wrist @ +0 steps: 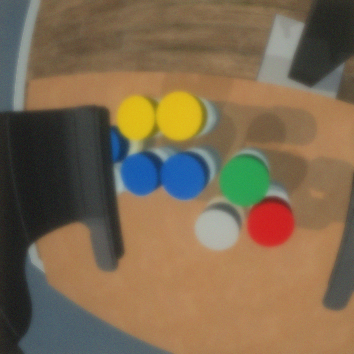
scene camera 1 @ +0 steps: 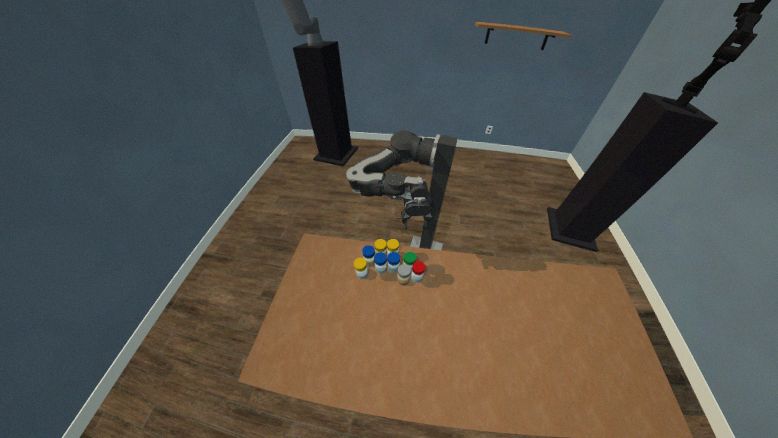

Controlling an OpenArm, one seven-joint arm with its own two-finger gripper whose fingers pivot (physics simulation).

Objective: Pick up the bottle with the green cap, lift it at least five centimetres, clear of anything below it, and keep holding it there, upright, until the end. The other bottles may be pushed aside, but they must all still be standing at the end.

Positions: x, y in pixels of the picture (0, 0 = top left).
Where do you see a blue-capped bottle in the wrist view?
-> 140, 172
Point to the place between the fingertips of the gripper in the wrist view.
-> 222, 197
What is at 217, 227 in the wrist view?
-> A grey-capped bottle.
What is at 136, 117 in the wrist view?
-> A yellow-capped bottle.
